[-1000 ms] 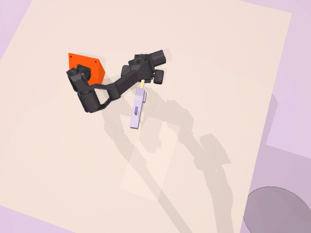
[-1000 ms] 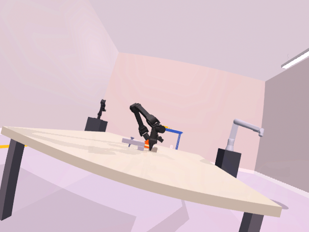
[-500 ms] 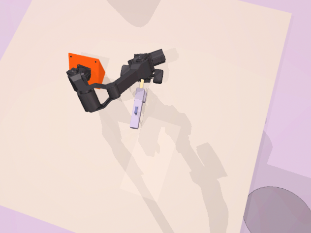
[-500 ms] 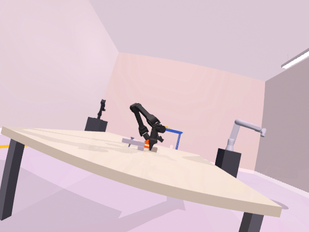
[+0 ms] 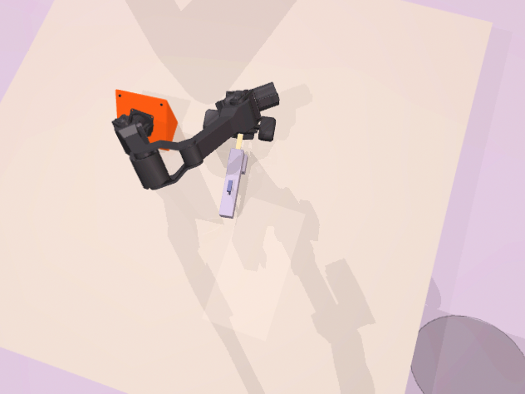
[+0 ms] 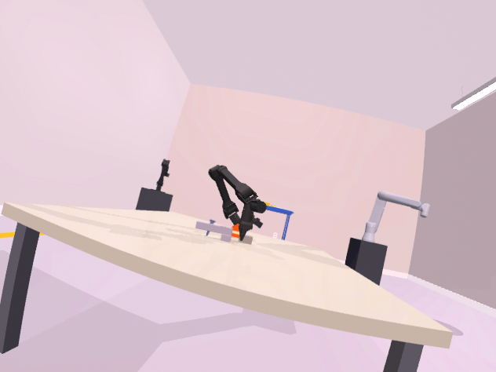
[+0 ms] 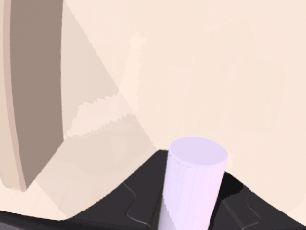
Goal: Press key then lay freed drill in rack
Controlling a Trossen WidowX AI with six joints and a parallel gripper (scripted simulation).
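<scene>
Now: gripper tip 80 mm past the rack and 10 mm to the right of it. Round my gripper tip: small blue key 160 mm to the right, 40 mm above, 30 mm ahead.
</scene>
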